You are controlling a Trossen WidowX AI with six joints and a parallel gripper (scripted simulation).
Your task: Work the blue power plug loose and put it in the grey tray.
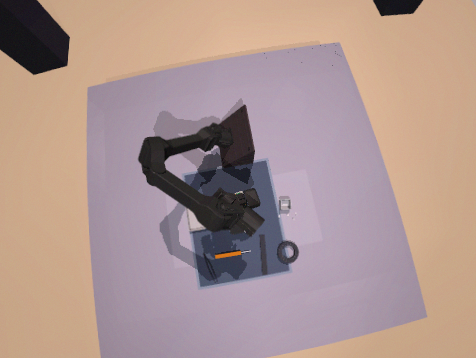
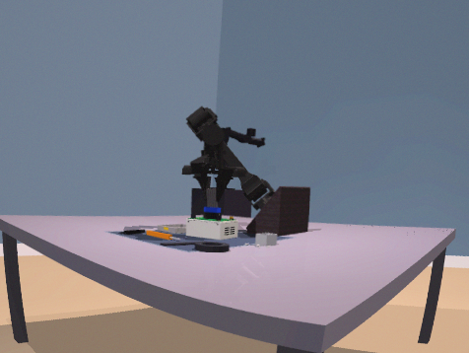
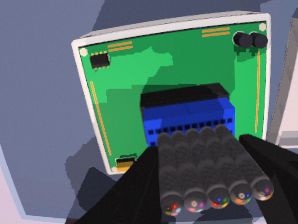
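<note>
Right now the blue power plug is 20 mm below my gripper tip. From my gripper tip the other things lie so: black bar (190 mm ahead, 100 mm below, 90 mm to the left); then grey tray (140 mm to the right, 100 mm below); then dark blue mat (110 mm below, 50 mm ahead).
</note>
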